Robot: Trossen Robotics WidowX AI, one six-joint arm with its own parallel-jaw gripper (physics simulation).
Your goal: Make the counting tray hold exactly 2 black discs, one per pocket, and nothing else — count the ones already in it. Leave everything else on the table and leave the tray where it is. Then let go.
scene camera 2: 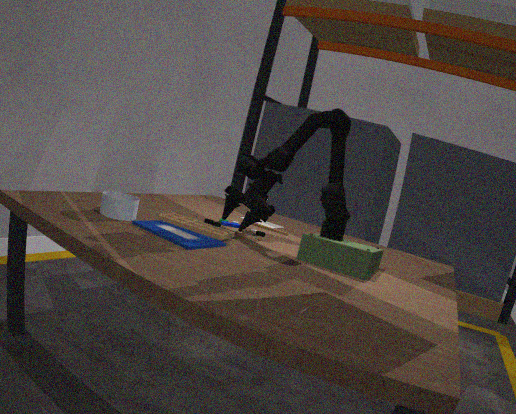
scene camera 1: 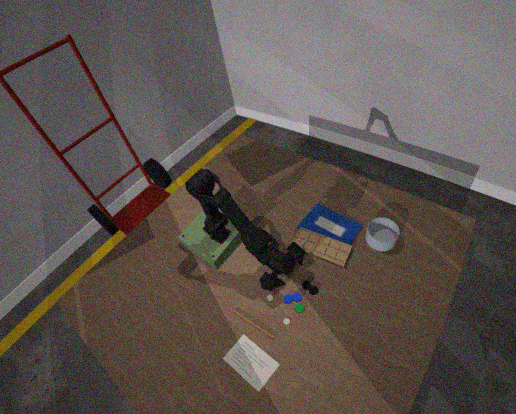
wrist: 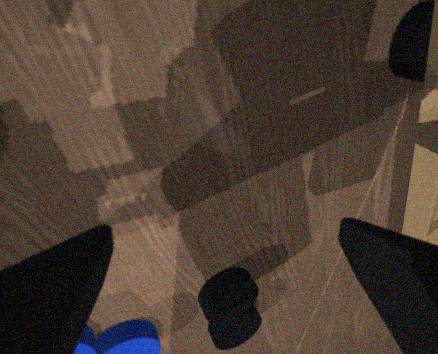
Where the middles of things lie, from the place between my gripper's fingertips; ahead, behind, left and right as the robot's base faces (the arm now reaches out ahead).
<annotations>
The tan counting tray [scene camera 1: 327, 248] is 40 mm ahead of my hand and 160 mm to the left of it. The rest, counted from my hand: bowl [scene camera 2: 116, 205]: 240 mm ahead, 300 mm to the left, 10 mm above.
</annotations>
